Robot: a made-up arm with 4 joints. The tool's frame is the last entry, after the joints. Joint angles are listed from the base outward.
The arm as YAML. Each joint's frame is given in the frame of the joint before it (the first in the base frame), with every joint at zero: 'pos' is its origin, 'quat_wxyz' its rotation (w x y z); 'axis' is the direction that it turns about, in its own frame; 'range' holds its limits. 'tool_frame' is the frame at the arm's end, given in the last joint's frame.
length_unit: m
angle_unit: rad
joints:
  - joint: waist
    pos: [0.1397, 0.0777, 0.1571]
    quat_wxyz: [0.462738, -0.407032, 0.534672, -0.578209]
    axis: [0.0, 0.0, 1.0]
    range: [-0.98, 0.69]
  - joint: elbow
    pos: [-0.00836, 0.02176, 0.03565]
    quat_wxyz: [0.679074, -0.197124, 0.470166, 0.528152]
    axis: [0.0, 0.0, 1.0]
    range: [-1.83, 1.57]
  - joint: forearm
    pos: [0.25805, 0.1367, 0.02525]
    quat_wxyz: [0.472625, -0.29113, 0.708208, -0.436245]
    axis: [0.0, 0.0, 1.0]
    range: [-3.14, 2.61]
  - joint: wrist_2
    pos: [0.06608, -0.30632, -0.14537]
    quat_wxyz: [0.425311, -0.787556, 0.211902, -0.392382]
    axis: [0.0, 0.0, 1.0]
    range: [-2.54, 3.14]
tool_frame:
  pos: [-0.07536, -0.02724, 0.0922]
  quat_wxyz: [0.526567, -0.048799, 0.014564, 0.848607]
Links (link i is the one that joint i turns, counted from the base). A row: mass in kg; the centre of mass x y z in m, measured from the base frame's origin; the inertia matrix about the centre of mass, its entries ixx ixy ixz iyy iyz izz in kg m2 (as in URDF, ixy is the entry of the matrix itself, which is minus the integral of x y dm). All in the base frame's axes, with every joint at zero. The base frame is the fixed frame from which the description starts. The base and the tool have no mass.
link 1: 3.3; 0.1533 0.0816 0.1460; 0.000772 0.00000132 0.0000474 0.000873 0 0.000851
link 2: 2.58; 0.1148 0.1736 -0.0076; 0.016 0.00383 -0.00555 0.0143 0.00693 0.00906
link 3: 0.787; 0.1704 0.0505 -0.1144; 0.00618 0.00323 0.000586 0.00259 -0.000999 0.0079
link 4: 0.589; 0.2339 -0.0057 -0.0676; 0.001 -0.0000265 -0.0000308 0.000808 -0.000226 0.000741
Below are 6 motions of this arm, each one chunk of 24 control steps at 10 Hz.
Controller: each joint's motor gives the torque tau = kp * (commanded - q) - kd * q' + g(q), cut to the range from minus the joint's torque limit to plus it. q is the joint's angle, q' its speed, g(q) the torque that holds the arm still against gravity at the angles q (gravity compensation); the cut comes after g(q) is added. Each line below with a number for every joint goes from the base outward.
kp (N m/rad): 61 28 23 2.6
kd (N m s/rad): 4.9 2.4 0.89 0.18
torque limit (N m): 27 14 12 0.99
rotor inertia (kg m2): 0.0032 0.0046 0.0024 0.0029
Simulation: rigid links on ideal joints. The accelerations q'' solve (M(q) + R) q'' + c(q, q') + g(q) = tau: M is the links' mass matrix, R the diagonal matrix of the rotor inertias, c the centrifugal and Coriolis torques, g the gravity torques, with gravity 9.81 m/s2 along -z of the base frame. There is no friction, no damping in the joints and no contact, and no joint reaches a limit. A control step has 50 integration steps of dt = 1/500 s. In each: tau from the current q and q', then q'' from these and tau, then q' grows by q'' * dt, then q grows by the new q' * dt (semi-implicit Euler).
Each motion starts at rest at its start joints. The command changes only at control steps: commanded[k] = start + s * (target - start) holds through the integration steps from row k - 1 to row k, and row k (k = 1, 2, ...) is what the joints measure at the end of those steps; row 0 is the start. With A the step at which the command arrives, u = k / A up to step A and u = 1 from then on. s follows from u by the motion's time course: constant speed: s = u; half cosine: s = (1 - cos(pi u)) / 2; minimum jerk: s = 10 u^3 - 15 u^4 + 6 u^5; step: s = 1 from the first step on.
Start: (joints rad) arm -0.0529 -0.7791 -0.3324 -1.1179
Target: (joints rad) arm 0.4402 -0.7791 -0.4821 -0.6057
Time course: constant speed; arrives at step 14
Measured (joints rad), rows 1 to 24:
1: -0.0317 -0.7862 -0.3367 -1.0919
2: 0.0017 -0.7858 -0.3528 -1.0532
3: 0.0396 -0.7805 -0.3686 -1.0154
4: 0.0768 -0.7764 -0.3794 -0.9787
5: 0.1121 -0.7756 -0.3887 -0.9422
6: 0.1467 -0.7767 -0.3988 -0.9057
7: 0.1814 -0.7777 -0.4095 -0.8691
8: 0.2165 -0.7779 -0.4203 -0.8326
9: 0.2519 -0.7777 -0.4311 -0.7961
10: 0.2872 -0.7774 -0.4419 -0.7597
11: 0.3225 -0.7773 -0.4526 -0.7232
12: 0.3576 -0.7774 -0.4632 -0.6867
13: 0.3928 -0.7774 -0.4739 -0.6501
14: 0.4280 -0.7774 -0.4846 -0.6136
15: 0.4423 -0.7697 -0.4904 -0.6069
16: 0.4444 -0.7697 -0.4854 -0.6079
17: 0.4417 -0.7753 -0.4813 -0.6065
18: 0.4394 -0.7801 -0.4807 -0.6051
19: 0.4390 -0.7814 -0.4814 -0.6050
20: 0.4396 -0.7803 -0.4820 -0.6054
21: 0.4403 -0.7791 -0.4823 -0.6058
22: 0.4405 -0.7786 -0.4823 -0.6059
23: 0.4404 -0.7787 -0.4822 -0.6058
24: 0.4402 -0.7790 -0.4820 -0.6057

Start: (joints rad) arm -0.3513 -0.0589 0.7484 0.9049
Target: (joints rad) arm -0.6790 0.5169 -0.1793 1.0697
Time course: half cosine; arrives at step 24
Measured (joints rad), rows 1 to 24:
1: -0.3524 -0.0574 0.7450 0.9058
2: -0.3559 -0.0522 0.7331 0.9080
3: -0.3619 -0.0421 0.7122 0.9112
4: -0.3704 -0.0272 0.6843 0.9155
5: -0.3813 -0.0079 0.6499 0.9213
6: -0.3946 0.0155 0.6091 0.9282
7: -0.4100 0.0425 0.5627 0.9362
8: -0.4272 0.0727 0.5116 0.9450
9: -0.4459 0.1055 0.4566 0.9547
10: -0.4657 0.1405 0.3987 0.9648
11: -0.4865 0.1771 0.3388 0.9754
12: -0.5077 0.2145 0.2780 0.9861
13: -0.5291 0.2522 0.2172 0.9969
14: -0.5502 0.2895 0.1577 1.0074
15: -0.5707 0.3257 0.1003 1.0176
16: -0.5902 0.3604 0.0460 1.0273
17: -0.6084 0.3928 -0.0042 1.0362
18: -0.6250 0.4224 -0.0494 1.0443
19: -0.6398 0.4487 -0.0889 1.0514
20: -0.6523 0.4712 -0.1220 1.0574
21: -0.6626 0.4896 -0.1482 1.0622
22: -0.6703 0.5035 -0.1670 1.0658
23: -0.6753 0.5127 -0.1780 1.0680
24: -0.6776 0.5170 -0.1812 1.0689

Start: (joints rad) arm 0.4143 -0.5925 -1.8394 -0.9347
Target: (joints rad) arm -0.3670 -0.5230 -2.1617 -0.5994
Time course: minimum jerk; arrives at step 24
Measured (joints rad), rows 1 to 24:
1: 0.4140 -0.5924 -1.8397 -0.9345
2: 0.4118 -0.5915 -1.8415 -0.9335
3: 0.4056 -0.5896 -1.8456 -0.9305
4: 0.3935 -0.5869 -1.8523 -0.9250
5: 0.3742 -0.5838 -1.8617 -0.9164
6: 0.3469 -0.5807 -1.8740 -0.9044
7: 0.3117 -0.5777 -1.8891 -0.8890
8: 0.2690 -0.5748 -1.9069 -0.8705
9: 0.2198 -0.5717 -1.9270 -0.8492
10: 0.1654 -0.5683 -1.9492 -0.8256
11: 0.1071 -0.5644 -1.9728 -0.8004
12: 0.0466 -0.5603 -1.9972 -0.7743
13: -0.0145 -0.5560 -2.0217 -0.7479
14: -0.0745 -0.5518 -2.0456 -0.7219
15: -0.1319 -0.5478 -2.0683 -0.6971
16: -0.1850 -0.5440 -2.0892 -0.6742
17: -0.2326 -0.5407 -2.1077 -0.6538
18: -0.2735 -0.5377 -2.1236 -0.6363
19: -0.3069 -0.5351 -2.1365 -0.6221
20: -0.3325 -0.5329 -2.1463 -0.6114
21: -0.3505 -0.5310 -2.1531 -0.6042
22: -0.3614 -0.5293 -2.1573 -0.6000
23: -0.3665 -0.5277 -2.1595 -0.5984
24: -0.3677 -0.5261 -2.1606 -0.5984

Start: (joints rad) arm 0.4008 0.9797 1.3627 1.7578
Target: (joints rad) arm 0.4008 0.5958 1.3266 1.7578
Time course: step
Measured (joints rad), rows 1 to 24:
1: 0.4194 0.7673 1.3450 1.7460
2: 0.3939 0.5989 1.3115 1.7664
3: 0.3885 0.5658 1.3110 1.7642
4: 0.3964 0.5836 1.3287 1.7592
5: 0.4016 0.5976 1.3330 1.7574
6: 0.4021 0.5992 1.3270 1.7575
7: 0.4011 0.5967 1.3244 1.7577
8: 0.4006 0.5954 1.3262 1.7579
9: 0.4007 0.5955 1.3273 1.7578
10: 0.4008 0.5958 1.3268 1.7578
11: 0.4008 0.5959 1.3264 1.7578
12: 0.4008 0.5958 1.3265 1.7578
13: 0.4008 0.5958 1.3267 1.7578
14: 0.4008 0.5958 1.3266 1.7578
15: 0.4008 0.5958 1.3266 1.7578
16: 0.4008 0.5958 1.3266 1.7578
17: 0.4008 0.5958 1.3266 1.7578
18: 0.4008 0.5958 1.3266 1.7578
19: 0.4008 0.5958 1.3266 1.7578
20: 0.4008 0.5958 1.3266 1.7578
21: 0.4008 0.5958 1.3266 1.7578
22: 0.4008 0.5958 1.3266 1.7578
23: 0.4008 0.5958 1.3266 1.7578
24: 0.4008 0.5958 1.3266 1.7578

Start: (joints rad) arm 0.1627 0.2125 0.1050 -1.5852
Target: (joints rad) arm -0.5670 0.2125 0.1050 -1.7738
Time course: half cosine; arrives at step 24
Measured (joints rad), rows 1 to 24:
1: 0.1607 0.2130 0.1045 -1.5854
2: 0.1538 0.2138 0.1038 -1.5870
3: 0.1407 0.2142 0.1036 -1.5906
4: 0.1215 0.2141 0.1039 -1.5961
5: 0.0965 0.2137 0.1042 -1.6032
6: 0.0666 0.2134 0.1042 -1.6114
7: 0.0321 0.2132 0.1042 -1.6208
8: -0.0065 0.2130 0.1043 -1.6312
9: -0.0483 0.2128 0.1044 -1.6425
10: -0.0928 0.2125 0.1045 -1.6543
11: -0.1392 0.2123 0.1047 -1.6666
12: -0.1867 0.2120 0.1048 -1.6792
13: -0.2344 0.2118 0.1050 -1.6917
14: -0.2816 0.2115 0.1052 -1.7040
15: -0.3274 0.2113 0.1053 -1.7158
16: -0.3710 0.2111 0.1055 -1.7271
17: -0.4118 0.2109 0.1057 -1.7375
18: -0.4490 0.2107 0.1059 -1.7469
19: -0.4820 0.2106 0.1061 -1.7552
20: -0.5102 0.2105 0.1062 -1.7622
21: -0.5331 0.2104 0.1063 -1.7678
22: -0.5503 0.2104 0.1064 -1.7719
23: -0.5616 0.2104 0.1064 -1.7744
24: -0.5668 0.2105 0.1064 -1.7753

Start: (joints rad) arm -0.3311 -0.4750 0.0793 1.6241
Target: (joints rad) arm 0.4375 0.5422 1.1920 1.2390
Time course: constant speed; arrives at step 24
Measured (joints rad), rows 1 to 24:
1: -0.3113 -0.4551 0.1230 1.6182
2: -0.2810 -0.4123 0.1829 1.5991
3: -0.2473 -0.3649 0.2266 1.5792
4: -0.2134 -0.3189 0.2665 1.5616
5: -0.1808 -0.2754 0.3134 1.5452
6: -0.1492 -0.2337 0.3624 1.5298
7: -0.1176 -0.1923 0.4092 1.5143
8: -0.0856 -0.1502 0.4547 1.4984
9: -0.0534 -0.1076 0.5009 1.4822
10: -0.0213 -0.0651 0.5476 1.4662
11: 0.0107 -0.0227 0.5940 1.4502
12: 0.0428 0.0196 0.6404 1.4343
13: 0.0748 0.0620 0.6868 1.4183
14: 0.1069 0.1043 0.7332 1.4023
15: 0.1390 0.1467 0.7796 1.3864
16: 0.1710 0.1890 0.8260 1.3704
17: 0.2031 0.2314 0.8724 1.3544
18: 0.2352 0.2738 0.9188 1.3385
19: 0.2672 0.3161 0.9652 1.3225
20: 0.2993 0.3585 1.0116 1.3066
21: 0.3313 0.4008 1.0580 1.2906
22: 0.3634 0.4432 1.1044 1.2746
23: 0.3954 0.4855 1.1508 1.2587
24: 0.4275 0.5279 1.1972 1.2427

